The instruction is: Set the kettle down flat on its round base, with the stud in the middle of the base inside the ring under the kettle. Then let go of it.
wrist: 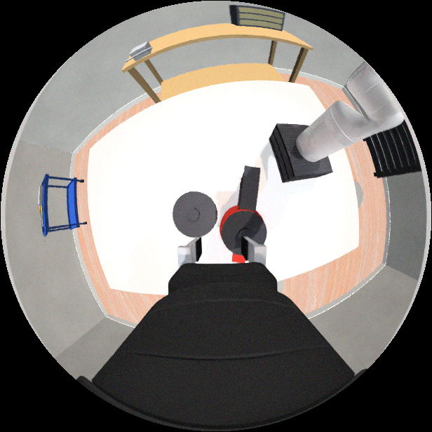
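The kettle (250, 224) stands upright to the right of the round base, seen from above. It has a dark round lid, a red body that shows at the upper left of the lid, and a red spout (238, 258) at the bottom. Its dark handle (249, 186) points up in the view. The round grey base (183, 205) lies flat to the left, apart from the kettle, with a small round stud (193, 215) at its middle. My gripper (221, 245) is open and empty. Its right finger overlaps the kettle's lid in the view. The ring under the kettle is hidden.
A white table top (145, 145) bears the base and kettle. The arm's black mounting block (310, 167) and pale lower arm (330, 132) stand at the upper right. Farther off are a wooden table (200, 34), a blue frame (73, 202) and a black slatted object (397, 150).
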